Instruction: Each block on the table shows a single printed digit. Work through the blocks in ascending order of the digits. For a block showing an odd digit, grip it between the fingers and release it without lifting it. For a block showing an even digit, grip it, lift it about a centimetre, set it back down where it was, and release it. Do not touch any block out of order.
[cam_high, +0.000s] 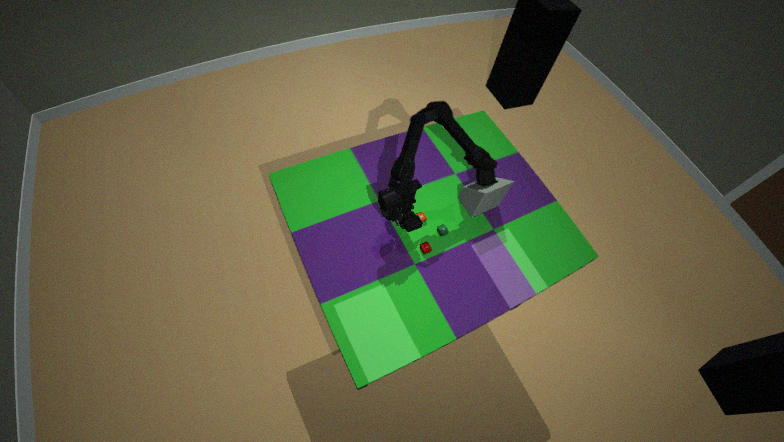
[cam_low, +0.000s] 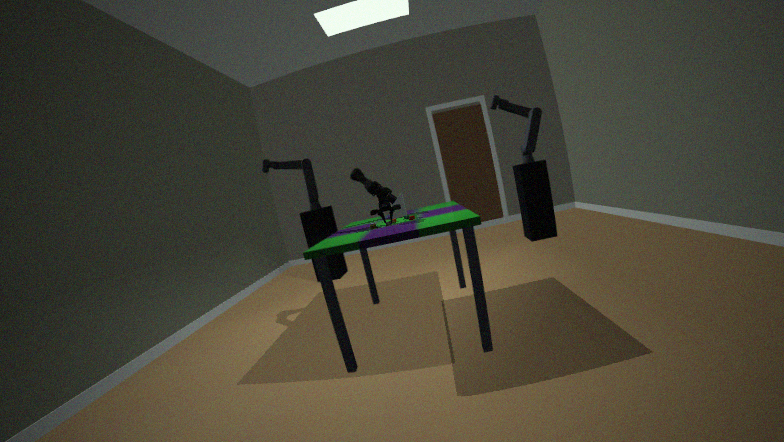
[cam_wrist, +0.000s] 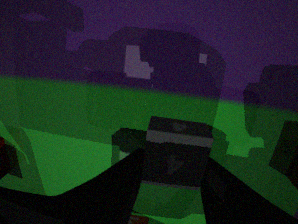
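Right now the yellow block is 100 mm to the right of my gripper tip and 10 mm ahead of it. The rest, counted from my gripper tip: grey block: right at my gripper tip; white block: 120 mm to the right, 70 mm behind; red block: 140 mm to the left, 40 mm behind.
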